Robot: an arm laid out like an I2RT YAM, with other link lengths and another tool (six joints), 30 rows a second.
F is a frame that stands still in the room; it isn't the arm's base.
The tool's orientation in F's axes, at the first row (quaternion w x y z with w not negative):
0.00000, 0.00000, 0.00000, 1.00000
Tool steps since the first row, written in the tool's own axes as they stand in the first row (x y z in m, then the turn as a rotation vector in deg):
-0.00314, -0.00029, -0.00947, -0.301, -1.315, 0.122
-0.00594, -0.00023, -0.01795, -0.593, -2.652, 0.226
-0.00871, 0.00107, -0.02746, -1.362, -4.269, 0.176
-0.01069, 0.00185, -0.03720, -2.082, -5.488, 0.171
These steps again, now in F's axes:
0.00314, 0.00029, -0.00947, 0.301, 1.315, 0.122
0.00594, 0.00023, -0.01795, 0.593, 2.652, 0.226
0.00871, -0.00107, -0.02746, 1.362, 4.269, 0.176
0.01069, -0.00185, -0.03720, 2.082, 5.488, 0.171

